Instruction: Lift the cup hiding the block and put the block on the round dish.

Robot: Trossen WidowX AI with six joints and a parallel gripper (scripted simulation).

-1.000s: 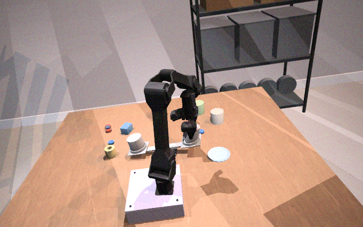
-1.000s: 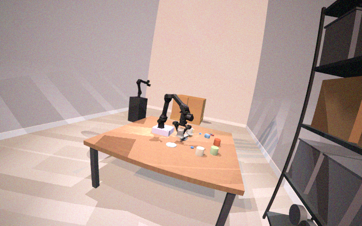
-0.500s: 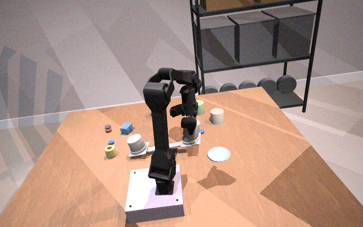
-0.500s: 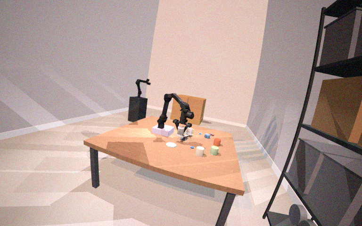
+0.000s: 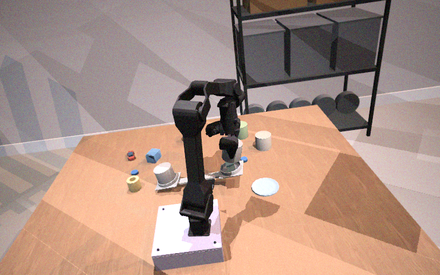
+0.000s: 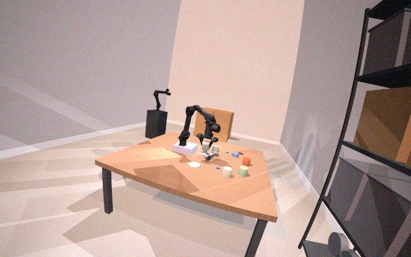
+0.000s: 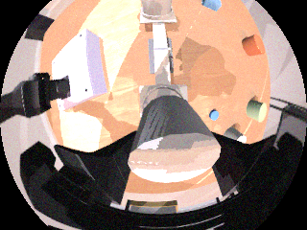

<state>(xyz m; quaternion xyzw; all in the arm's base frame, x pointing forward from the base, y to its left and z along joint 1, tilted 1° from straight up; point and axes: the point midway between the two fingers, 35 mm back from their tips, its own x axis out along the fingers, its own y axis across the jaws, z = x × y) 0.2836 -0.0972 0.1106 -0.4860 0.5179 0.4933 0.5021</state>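
Right now the teal block is 60 mm below my gripper tip and 10 mm to the left of it. The rest, counted from my gripper tip: round dish 140 mm below, 110 mm to the right, 30 mm behind; beige cylinder 250 mm ahead, 110 mm below, 100 mm to the right; green cylinder 350 mm ahead, 110 mm below.
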